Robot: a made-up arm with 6 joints.
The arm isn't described. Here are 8 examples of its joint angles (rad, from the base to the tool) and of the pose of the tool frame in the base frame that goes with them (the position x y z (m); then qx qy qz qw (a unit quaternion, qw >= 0)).
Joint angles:
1: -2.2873 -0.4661 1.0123 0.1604 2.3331 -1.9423
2: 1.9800 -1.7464 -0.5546 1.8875 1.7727 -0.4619
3: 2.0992 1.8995 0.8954 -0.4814 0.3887 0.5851
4: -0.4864 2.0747 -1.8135 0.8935 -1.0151 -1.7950
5: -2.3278 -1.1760 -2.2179 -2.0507 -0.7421 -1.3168
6: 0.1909 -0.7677 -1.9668 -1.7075 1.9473 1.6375
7: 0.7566 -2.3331 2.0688 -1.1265 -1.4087 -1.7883
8: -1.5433 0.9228 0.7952 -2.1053 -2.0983 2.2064
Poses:
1: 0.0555 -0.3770 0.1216 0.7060 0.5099 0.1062 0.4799
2: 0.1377 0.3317 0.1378 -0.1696 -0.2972 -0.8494 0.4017
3: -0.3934 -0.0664 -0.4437 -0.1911 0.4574 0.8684 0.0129
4: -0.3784 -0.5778 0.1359 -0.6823 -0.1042 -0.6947 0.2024
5: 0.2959 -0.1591 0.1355 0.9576 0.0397 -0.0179 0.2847
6: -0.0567 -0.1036 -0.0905 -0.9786 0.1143 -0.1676 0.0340
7: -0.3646 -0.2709 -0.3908 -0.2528 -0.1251 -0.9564 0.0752
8: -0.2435 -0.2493 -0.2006 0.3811 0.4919 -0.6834 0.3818
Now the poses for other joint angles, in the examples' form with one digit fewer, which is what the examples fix.
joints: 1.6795 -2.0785 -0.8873 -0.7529 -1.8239 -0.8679
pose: 0.498 -0.387 -0.400 -0.802 -0.235 0.492 0.245
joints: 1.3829 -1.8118 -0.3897 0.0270 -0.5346 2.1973
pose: 0.385 -0.129 0.329 -0.218 -0.273 -0.212 0.913
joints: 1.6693 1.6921 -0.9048 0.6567 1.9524 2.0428
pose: 0.389 -0.194 -0.465 -0.295 0.080 0.950 0.067
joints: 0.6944 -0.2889 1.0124 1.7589 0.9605 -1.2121
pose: 0.058 0.469 -0.573 -0.129 0.892 0.170 0.398
